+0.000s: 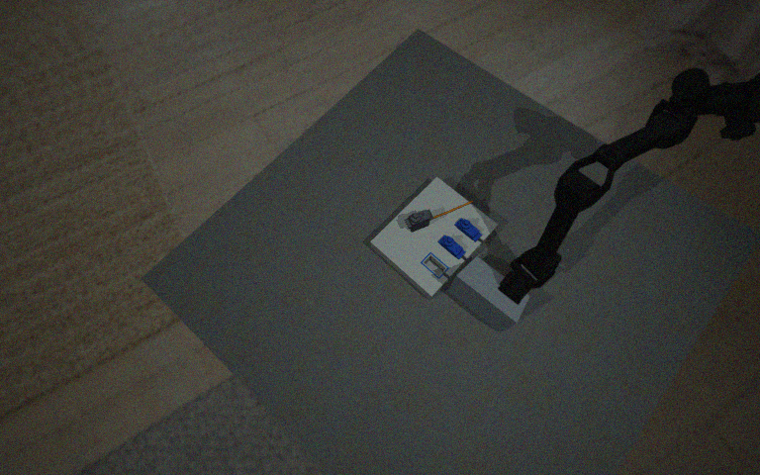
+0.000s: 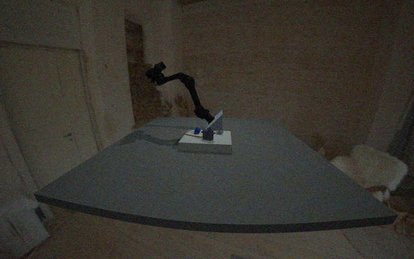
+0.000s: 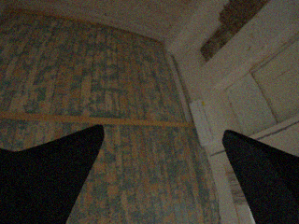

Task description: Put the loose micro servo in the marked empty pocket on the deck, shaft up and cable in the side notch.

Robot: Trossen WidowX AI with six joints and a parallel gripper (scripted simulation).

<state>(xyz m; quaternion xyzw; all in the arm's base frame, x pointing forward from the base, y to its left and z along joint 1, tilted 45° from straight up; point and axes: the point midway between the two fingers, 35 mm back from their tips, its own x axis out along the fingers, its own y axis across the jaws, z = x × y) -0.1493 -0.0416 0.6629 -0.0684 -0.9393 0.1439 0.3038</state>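
Right now my gripper tip is 510 mm above the white deck, 490 mm to the right of it and 480 mm short of it.
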